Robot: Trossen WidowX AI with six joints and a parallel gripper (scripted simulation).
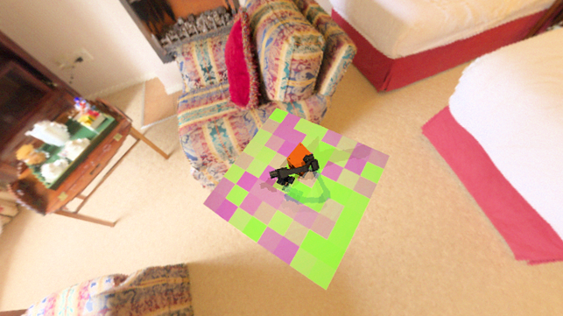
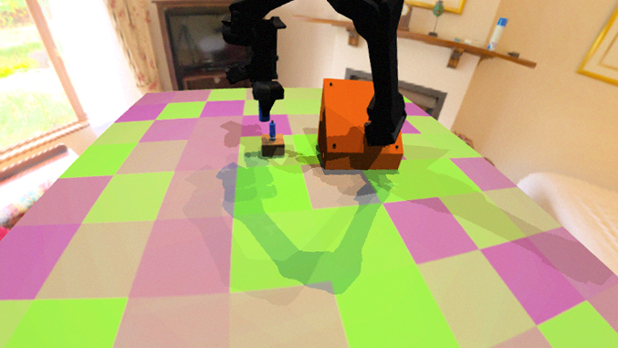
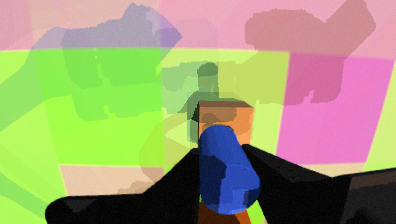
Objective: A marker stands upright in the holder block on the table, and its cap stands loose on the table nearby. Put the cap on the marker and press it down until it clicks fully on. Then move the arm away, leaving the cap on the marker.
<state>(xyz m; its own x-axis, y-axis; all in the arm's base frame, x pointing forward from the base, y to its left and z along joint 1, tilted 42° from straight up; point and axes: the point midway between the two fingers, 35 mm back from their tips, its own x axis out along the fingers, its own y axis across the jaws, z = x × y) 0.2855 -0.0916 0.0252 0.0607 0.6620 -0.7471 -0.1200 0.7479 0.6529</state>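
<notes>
My gripper tip is now 10 cm above the brown holder block, 2 cm to the left of it and 2 cm past it. The rest, counted from my gripper tip: blue cap 1 cm above.
</notes>
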